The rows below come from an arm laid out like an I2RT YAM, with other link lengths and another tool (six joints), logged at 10 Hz.
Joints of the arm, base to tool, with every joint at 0 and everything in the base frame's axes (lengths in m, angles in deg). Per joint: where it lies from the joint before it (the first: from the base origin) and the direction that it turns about. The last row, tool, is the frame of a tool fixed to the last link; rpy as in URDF.
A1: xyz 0 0 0.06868 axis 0 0 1
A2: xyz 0.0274 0.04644 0.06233 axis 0 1 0
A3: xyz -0.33 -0.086 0 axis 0 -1 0
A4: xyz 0.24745 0.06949 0.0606 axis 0 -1 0
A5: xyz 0.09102 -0.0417 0.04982 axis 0 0 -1
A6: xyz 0.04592 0 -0.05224 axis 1 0 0
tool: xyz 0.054 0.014 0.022 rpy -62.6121 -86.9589 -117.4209
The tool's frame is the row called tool.
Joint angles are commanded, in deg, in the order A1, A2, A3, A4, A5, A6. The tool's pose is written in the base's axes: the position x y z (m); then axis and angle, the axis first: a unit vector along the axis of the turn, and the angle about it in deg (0 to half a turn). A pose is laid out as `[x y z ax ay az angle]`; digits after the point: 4 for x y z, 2 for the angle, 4 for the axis.
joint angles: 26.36 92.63 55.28 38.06 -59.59 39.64
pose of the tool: [0.3441 0.2517 0.3840 -0.8447 -0.3351 -0.4173 100.44]
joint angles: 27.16 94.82 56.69 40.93 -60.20 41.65
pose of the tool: [0.3495 0.2612 0.3851 -0.8427 -0.3448 -0.4134 98.92]
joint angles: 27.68 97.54 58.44 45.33 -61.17 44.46
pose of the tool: [0.3570 0.2699 0.3877 -0.8369 -0.3579 -0.4142 97.01]
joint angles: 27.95 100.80 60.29 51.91 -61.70 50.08
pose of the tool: [0.3678 0.2772 0.3912 -0.8367 -0.3582 -0.4142 94.16]
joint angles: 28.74 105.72 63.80 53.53 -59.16 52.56
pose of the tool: [0.3909 0.2935 0.3802 -0.8506 -0.3269 -0.4118 93.41]
